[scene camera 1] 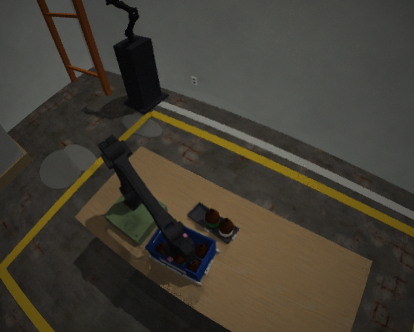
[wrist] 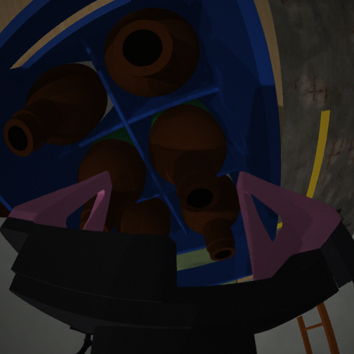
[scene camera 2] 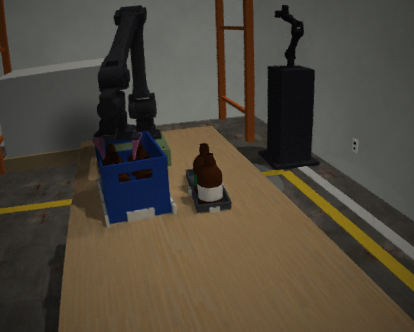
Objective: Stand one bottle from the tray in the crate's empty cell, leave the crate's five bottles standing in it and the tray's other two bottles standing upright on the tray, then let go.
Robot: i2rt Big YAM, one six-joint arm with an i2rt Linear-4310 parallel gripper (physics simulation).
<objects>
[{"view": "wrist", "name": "my gripper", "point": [173, 178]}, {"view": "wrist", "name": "green-labelled brown bottle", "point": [187, 147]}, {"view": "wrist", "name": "white-labelled bottle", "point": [147, 55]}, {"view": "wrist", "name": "white-labelled bottle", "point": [65, 103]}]
</objects>
